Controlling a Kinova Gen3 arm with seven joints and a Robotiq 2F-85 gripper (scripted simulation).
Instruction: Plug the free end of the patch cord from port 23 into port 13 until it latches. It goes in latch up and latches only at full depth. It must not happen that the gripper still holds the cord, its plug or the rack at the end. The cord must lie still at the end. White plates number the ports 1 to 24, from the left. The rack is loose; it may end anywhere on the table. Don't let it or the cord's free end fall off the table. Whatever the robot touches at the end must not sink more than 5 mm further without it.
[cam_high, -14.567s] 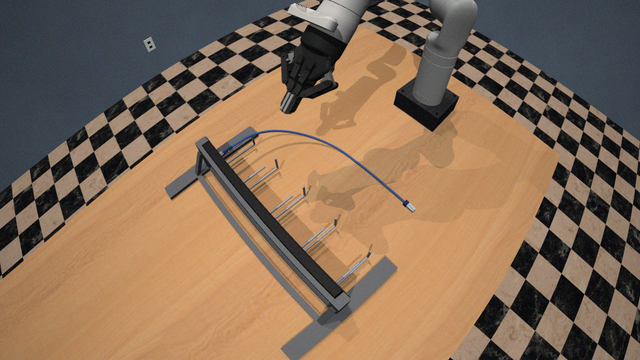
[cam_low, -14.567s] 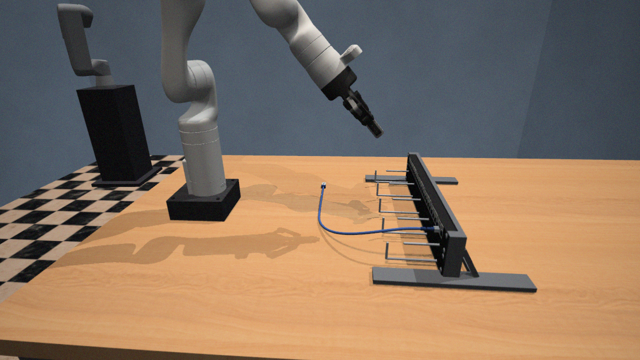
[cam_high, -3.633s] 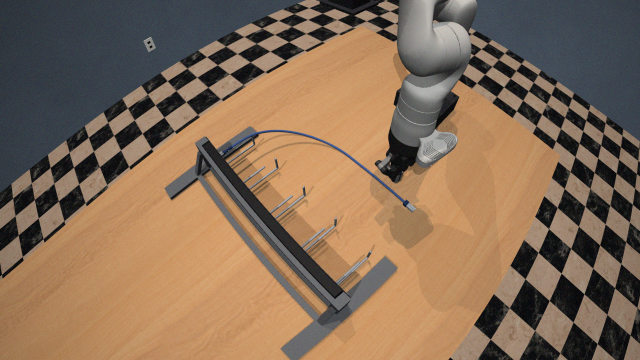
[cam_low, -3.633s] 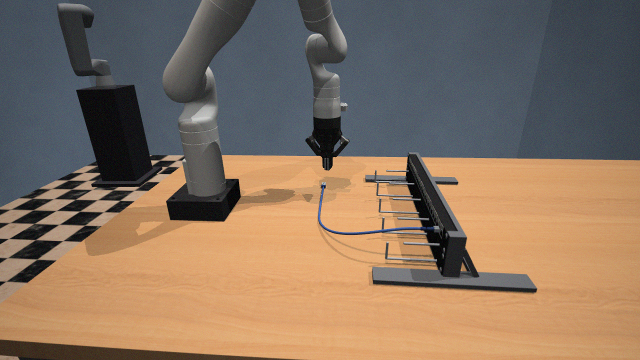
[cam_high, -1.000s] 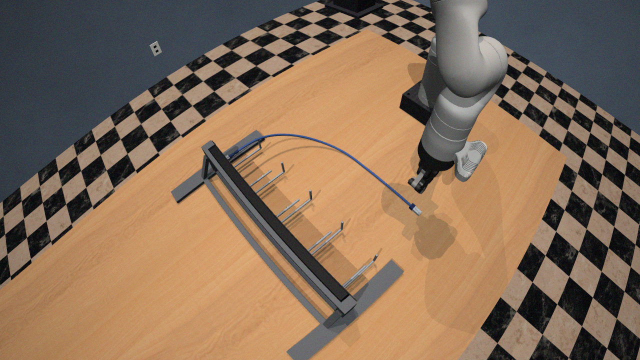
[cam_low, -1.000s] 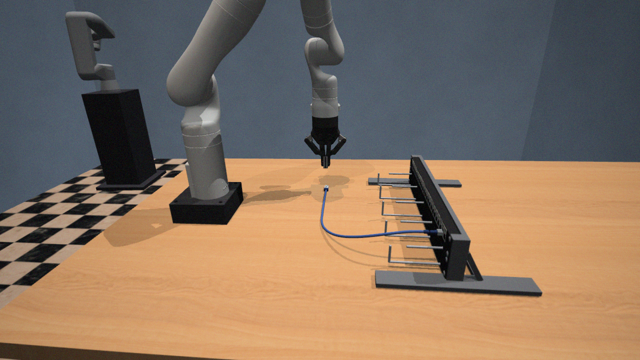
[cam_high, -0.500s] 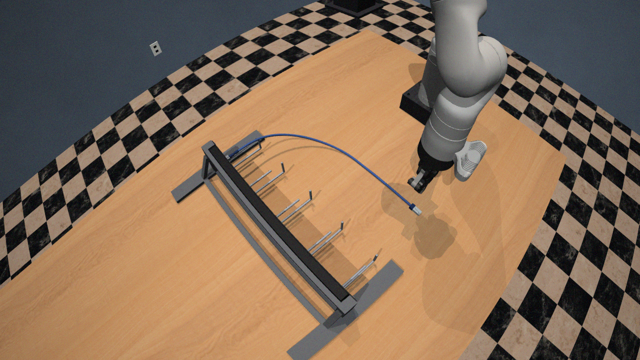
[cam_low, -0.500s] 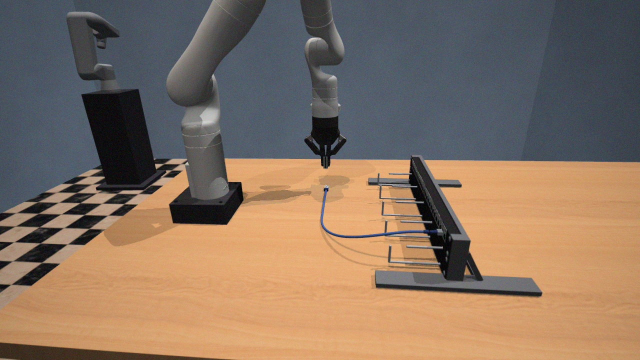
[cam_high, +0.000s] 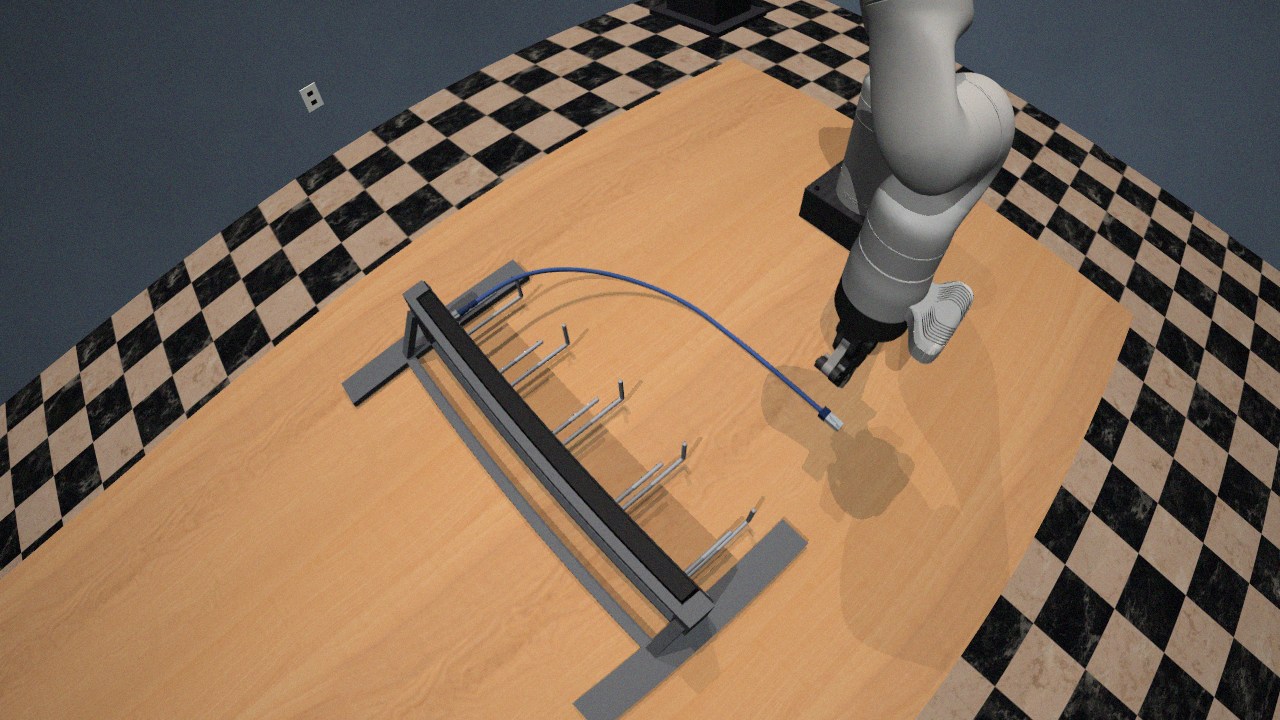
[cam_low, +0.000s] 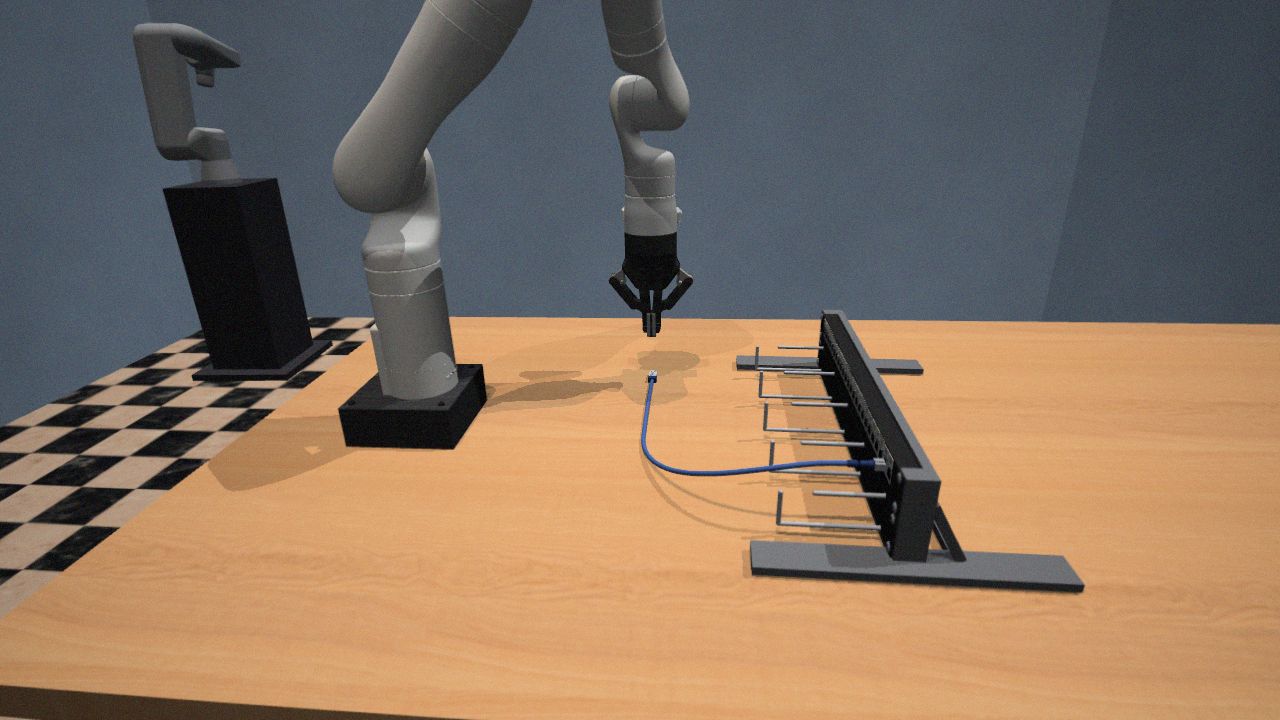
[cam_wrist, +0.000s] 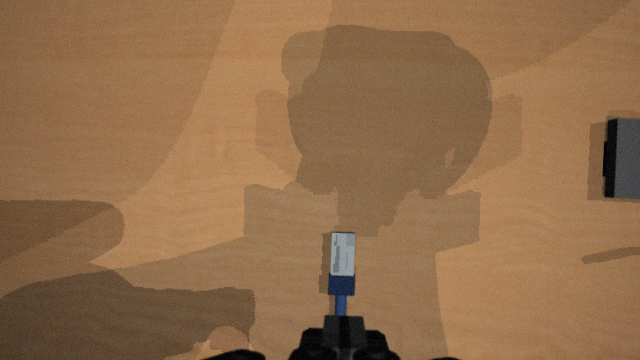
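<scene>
The plug is 20 mm to the left of my hand and 90 mm below it.
</scene>
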